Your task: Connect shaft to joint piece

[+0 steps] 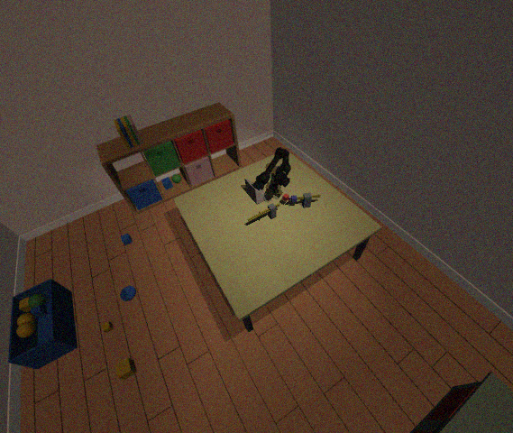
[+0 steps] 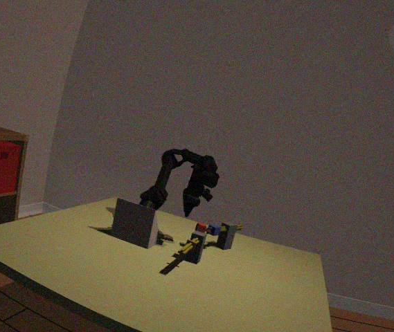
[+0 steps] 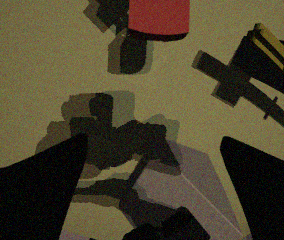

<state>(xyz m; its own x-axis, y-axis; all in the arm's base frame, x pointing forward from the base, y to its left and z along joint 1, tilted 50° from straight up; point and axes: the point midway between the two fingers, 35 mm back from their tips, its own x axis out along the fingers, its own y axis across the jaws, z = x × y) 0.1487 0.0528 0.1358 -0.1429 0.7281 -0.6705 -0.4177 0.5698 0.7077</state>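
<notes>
Right now my gripper tip is 80 mm short of the red joint piece, 50 mm above it and 40 mm to the right of it.
</notes>
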